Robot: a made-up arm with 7 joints. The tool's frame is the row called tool.
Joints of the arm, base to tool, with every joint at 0 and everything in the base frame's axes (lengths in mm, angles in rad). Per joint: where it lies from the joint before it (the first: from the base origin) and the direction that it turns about. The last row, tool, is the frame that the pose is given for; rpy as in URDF.
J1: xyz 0 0 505 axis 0 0 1
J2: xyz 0 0 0 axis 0 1 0
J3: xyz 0 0 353 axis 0 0 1
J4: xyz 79 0 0 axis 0 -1 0
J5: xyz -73 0 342 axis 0 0 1
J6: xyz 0 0 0 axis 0 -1 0
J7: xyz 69 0 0 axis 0 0 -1
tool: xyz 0 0 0 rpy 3.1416 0 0
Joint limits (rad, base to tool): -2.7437..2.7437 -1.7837..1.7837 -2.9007..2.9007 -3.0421..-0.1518 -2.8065..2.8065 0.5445..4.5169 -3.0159..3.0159
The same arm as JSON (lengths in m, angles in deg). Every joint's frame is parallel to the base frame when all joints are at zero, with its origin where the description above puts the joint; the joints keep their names.
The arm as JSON. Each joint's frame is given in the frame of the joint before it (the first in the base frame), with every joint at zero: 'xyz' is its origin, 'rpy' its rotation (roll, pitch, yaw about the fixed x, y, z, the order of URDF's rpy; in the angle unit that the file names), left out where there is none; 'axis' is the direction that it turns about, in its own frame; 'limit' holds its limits. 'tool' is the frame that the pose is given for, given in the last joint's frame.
{"units": {"length": "m", "angle": "deg"}, "joints": [{"name": "J1", "type": "revolute", "origin": {"xyz": [0.0, 0.0, 0.505]}, "axis": [0.0, 0.0, 1.0], "limit": {"lower": -157.2, "upper": 157.2}}, {"name": "J2", "type": "revolute", "origin": {"xyz": [0.0, 0.0, 0.0]}, "axis": [0.0, 1.0, 0.0], "limit": {"lower": -102.2, "upper": 102.2}}, {"name": "J3", "type": "revolute", "origin": {"xyz": [0.0, 0.0, 0.353]}, "axis": [0.0, 0.0, 1.0], "limit": {"lower": -166.2, "upper": 166.2}}, {"name": "J4", "type": "revolute", "origin": {"xyz": [0.079, 0.0, 0.0]}, "axis": [0.0, -1.0, 0.0], "limit": {"lower": -174.3, "upper": -8.7}}, {"name": "J5", "type": "revolute", "origin": {"xyz": [-0.073, 0.0, 0.342]}, "axis": [0.0, 0.0, 1.0], "limit": {"lower": -160.8, "upper": 160.8}}, {"name": "J6", "type": "revolute", "origin": {"xyz": [0.0, 0.0, 0.0]}, "axis": [0.0, -1.0, 0.0], "limit": {"lower": 31.2, "upper": 258.8}}, {"name": "J7", "type": "revolute", "origin": {"xyz": [0.069, 0.0, 0.0]}, "axis": [0.0, 0.0, -1.0], "limit": {"lower": -172.8, "upper": 172.8}}], "tool": {"origin": {"xyz": [0.0, 0.0, 0.0], "rpy": [-180.0, 0.0, 0.0]}}}
